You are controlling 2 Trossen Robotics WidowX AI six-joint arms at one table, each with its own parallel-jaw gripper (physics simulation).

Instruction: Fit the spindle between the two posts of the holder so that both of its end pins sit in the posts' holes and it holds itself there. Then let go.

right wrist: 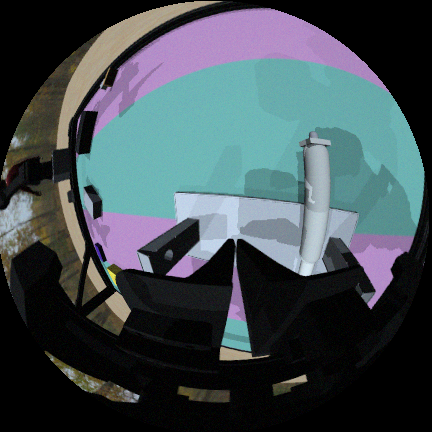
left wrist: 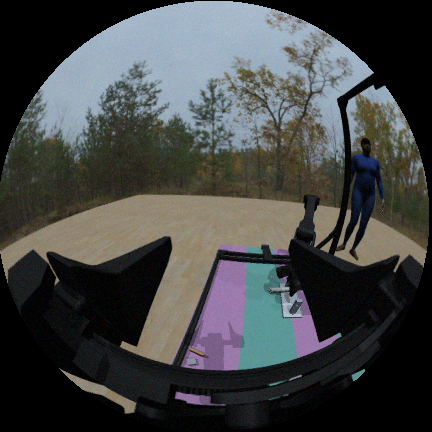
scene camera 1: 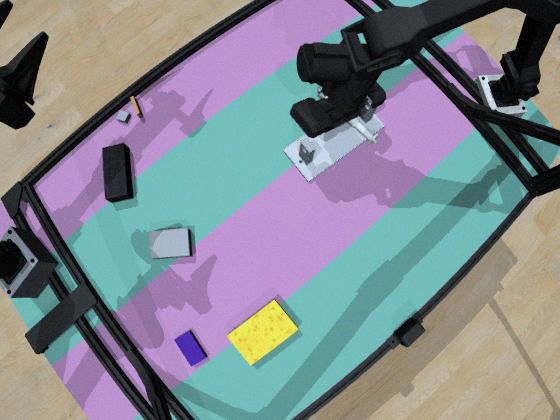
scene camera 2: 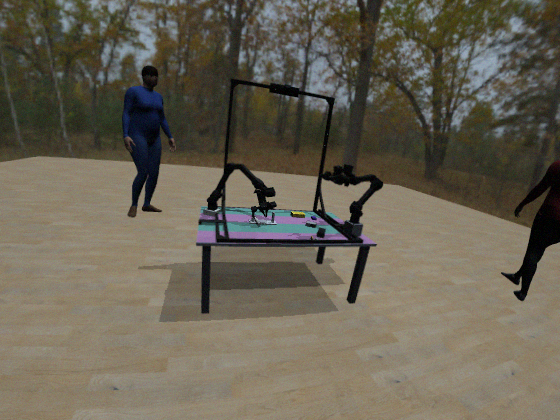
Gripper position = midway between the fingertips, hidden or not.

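My left gripper (scene camera 1: 27, 16), (left wrist: 232, 244): open, holding nothing. My right gripper (scene camera 1: 325, 130), (right wrist: 234, 244): visible. Visible too: holder plate (scene camera 1: 333, 145), (right wrist: 273, 226); spindle (right wrist: 315, 154).
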